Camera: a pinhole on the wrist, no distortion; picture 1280 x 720 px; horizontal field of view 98.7 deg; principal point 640.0 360.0 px. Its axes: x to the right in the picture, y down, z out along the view. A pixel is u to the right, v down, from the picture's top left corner.
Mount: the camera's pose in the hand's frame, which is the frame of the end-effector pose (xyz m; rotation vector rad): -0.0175 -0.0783 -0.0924 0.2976 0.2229 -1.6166
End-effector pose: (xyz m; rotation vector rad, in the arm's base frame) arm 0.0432 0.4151 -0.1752 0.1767 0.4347 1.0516
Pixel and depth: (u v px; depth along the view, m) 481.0 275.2 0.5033
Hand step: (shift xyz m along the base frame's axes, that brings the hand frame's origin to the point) 0.2120 -0.1206 0.3825
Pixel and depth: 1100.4 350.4 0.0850
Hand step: 0.1115 -0.1111 -0.0840
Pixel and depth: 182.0 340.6 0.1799
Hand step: 0.0382 -0.0116 0.1225
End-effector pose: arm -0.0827 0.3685 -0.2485 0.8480 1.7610 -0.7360
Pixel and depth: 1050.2 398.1 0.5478
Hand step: -0.3654 -0.6064 -0.0018
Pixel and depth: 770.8 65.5 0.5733
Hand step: -0.0082 -0.5992 0.2559
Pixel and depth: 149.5 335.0 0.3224
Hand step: 0.2414 -0.1987 -0.0695
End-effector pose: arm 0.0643 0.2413 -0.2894 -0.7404 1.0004 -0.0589
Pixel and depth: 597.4 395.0 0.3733
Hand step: 0.2520 0.0196 0.1983
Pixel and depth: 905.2 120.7 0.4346
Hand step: 0.1676 -0.0853 0.4949
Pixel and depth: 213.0 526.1 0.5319
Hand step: 0.4680 0.3446 -0.0002
